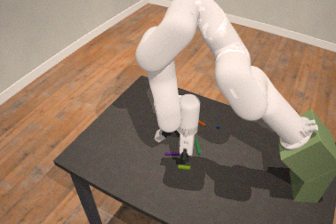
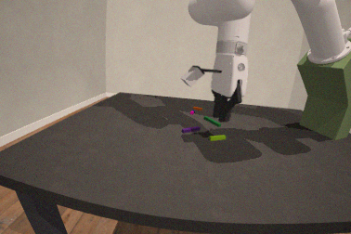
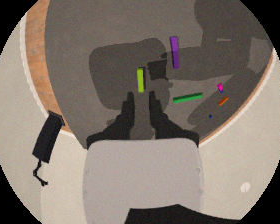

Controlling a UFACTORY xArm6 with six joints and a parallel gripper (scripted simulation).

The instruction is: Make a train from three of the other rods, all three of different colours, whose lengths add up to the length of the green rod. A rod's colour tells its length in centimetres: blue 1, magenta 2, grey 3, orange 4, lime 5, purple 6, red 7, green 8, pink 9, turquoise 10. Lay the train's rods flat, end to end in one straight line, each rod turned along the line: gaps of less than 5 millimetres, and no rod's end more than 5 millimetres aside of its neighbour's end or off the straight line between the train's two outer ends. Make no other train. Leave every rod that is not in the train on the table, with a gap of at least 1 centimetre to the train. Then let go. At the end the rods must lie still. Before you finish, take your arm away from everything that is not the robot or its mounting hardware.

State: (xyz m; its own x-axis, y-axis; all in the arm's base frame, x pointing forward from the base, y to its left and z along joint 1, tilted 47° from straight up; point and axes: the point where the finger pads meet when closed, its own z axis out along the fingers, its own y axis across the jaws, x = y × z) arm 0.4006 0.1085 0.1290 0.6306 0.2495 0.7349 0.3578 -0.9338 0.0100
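My hand is 8 cm above the lime rod. Round my hand: purple rod 8 cm ahead, 3 cm to the right, 8 cm below; green rod 2 cm ahead, 12 cm to the right, 8 cm below; magenta rod 10 cm ahead, 19 cm to the right, 8 cm below.
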